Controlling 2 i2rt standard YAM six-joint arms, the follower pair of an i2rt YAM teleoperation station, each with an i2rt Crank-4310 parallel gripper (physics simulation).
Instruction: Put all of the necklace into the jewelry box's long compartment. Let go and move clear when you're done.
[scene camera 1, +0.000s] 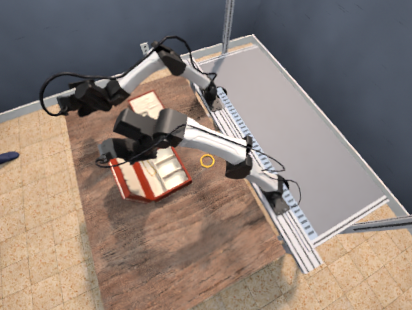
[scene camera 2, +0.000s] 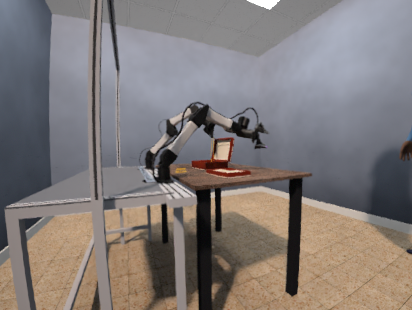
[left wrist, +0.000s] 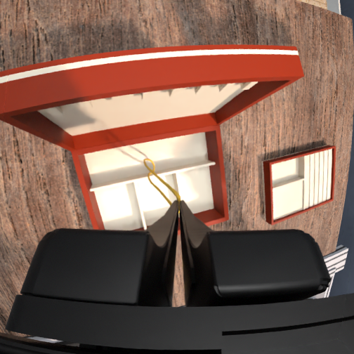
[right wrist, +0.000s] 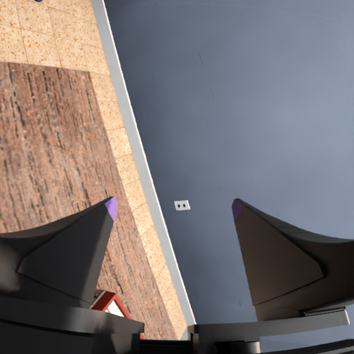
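Pixels of known places: left gripper, fingertip midpoint: (scene camera 1: 141, 156) (scene camera 2: 212, 137); right gripper, fingertip midpoint: (scene camera 2: 268, 140); left arm's base, link origin: (scene camera 1: 270, 192) (scene camera 2: 149, 169); right arm's base, link origin: (scene camera 1: 210, 97) (scene camera 2: 163, 180).
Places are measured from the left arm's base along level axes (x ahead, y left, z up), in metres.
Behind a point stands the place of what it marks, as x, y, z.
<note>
The red jewelry box (scene camera 1: 170, 192) @[0.407, -0.182, 0.048] (scene camera 2: 202, 164) @[0.318, -0.377, 0.049] (left wrist: 218, 155) stands open with its lid raised. Its long compartment (left wrist: 192, 146) lies beside the hinge, with smaller compartments across a thin divider. My left gripper (scene camera 2: 212, 135) @[0.444, -0.287, 0.242] (left wrist: 178, 203) is shut on the gold necklace (scene camera 2: 212, 149) (left wrist: 162, 189), which hangs above the box. In the left wrist view its lower loop shows over the divider, at the long compartment's edge; whether it touches the box I cannot tell. My right gripper (scene camera 1: 62, 106) (scene camera 2: 265, 139) @[0.588, -0.728, 0.198] (right wrist: 174, 200) is open and empty, raised high above the table's far end.
A shallow red tray (scene camera 1: 142, 95) @[0.354, -0.759, 0.033] (scene camera 2: 240, 174) @[0.365, -0.762, 0.023] (left wrist: 268, 192) (right wrist: 106, 300) with cream sections lies beside the box. A yellow ring (scene camera 1: 201, 161) (scene camera 2: 180, 170) lies on the wooden table (scene camera 1: 200, 240) @[0.371, 0.042, 0.011] between the box and the arm bases. The raised lid (left wrist: 150, 65) stands along the box's far side.
</note>
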